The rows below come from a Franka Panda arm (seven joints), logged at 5 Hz.
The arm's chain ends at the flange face. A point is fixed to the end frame.
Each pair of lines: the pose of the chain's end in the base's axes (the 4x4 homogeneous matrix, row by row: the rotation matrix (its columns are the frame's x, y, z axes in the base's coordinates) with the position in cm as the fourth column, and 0 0 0 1 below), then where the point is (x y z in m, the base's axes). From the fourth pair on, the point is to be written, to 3 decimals.
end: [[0.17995 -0.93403 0.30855 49.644], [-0.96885 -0.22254 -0.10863 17.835], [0.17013 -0.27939 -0.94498 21.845], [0 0 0 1]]
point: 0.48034 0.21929 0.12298
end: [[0.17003 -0.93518 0.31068 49.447], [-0.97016 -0.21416 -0.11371 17.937], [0.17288 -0.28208 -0.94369 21.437], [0 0 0 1]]
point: 0.47909 0.22025 0.11876
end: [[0.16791 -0.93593 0.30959 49.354], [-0.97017 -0.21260 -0.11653 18.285], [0.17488 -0.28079 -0.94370 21.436], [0 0 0 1]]
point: 0.47817 0.22355 0.11867
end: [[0.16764 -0.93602 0.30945 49.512], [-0.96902 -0.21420 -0.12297 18.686], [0.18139 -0.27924 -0.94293 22.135], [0 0 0 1]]
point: 0.480 0.227 0.125
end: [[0.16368 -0.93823 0.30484 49.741], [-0.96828 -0.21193 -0.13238 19.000], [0.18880 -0.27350 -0.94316 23.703], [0 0 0 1]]
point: 0.482 0.229 0.141
